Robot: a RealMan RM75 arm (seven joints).
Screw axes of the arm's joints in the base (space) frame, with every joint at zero. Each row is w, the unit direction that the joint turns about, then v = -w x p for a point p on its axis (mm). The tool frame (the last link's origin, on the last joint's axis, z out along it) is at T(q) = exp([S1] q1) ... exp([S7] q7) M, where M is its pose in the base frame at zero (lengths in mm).
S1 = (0, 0, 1, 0, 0, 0)
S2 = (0, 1, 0, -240.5, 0, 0)
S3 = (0, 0, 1, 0, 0, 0)
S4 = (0, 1, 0, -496.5, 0, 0)
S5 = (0, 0, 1, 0, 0, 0)
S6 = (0, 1, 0, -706.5, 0, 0)
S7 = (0, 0, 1, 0, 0, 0)
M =
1 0 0 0
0 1 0 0
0 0 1 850.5
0 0 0 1
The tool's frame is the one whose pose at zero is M.
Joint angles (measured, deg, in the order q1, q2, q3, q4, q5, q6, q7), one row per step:
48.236, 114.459, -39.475, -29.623, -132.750, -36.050, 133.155
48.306, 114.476, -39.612, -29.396, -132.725, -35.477, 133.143
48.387, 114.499, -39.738, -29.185, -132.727, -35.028, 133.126
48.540, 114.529, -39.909, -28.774, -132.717, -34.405, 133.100
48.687, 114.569, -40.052, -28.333, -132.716, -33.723, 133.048
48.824, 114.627, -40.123, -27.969, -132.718, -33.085, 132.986
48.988, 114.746, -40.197, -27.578, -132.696, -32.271, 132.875
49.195, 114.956, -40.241, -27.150, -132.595, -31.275, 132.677
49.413, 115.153, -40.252, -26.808, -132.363, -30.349, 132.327
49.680, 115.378, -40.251, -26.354, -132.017, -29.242, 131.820
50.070, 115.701, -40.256, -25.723, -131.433, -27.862, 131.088
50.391, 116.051, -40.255, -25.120, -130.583, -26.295, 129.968
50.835, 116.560, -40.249, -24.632, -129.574, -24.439, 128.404
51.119, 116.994, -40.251, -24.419, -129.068, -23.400, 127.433
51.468, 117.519, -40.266, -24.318, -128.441, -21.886, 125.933
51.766, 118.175, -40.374, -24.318, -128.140, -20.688, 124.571
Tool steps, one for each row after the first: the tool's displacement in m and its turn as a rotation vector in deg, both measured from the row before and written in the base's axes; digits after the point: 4 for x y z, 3 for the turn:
0.0003, 0.0005, -0.0003, 0.255, -0.221, -0.116
0.0001, 0.0004, -0.0005, 0.146, -0.196, -0.071
0.0001, 0.0004, -0.0013, 0.123, -0.226, -0.126
0.0003, 0.0003, -0.0013, 0.153, -0.246, -0.157
0.0002, 0.0004, -0.0011, 0.197, -0.205, -0.137
0.0001, 0.0005, -0.0014, 0.283, -0.249, -0.133
-0.0003, 0.0006, -0.0020, 0.377, -0.232, -0.117
-0.0008, 0.0008, -0.0015, 0.422, -0.221, 0.016
-0.0009, 0.0009, -0.0019, 0.488, -0.263, 0.025
-0.0016, 0.0011, -0.0030, 0.551, -0.239, 0.073
-0.0012, 0.0010, -0.0027, 0.721, -0.390, 0.121
-0.0027, 0.0016, -0.0030, 0.883, -0.676, 0.396
-0.0022, 0.0007, -0.0028, 0.367, -0.447, 0.319
-0.0029, 0.0014, -0.0022, 0.701, -0.962, 0.544
-0.0032, 0.0005, -0.0038, 0.252, -1.030, 0.627

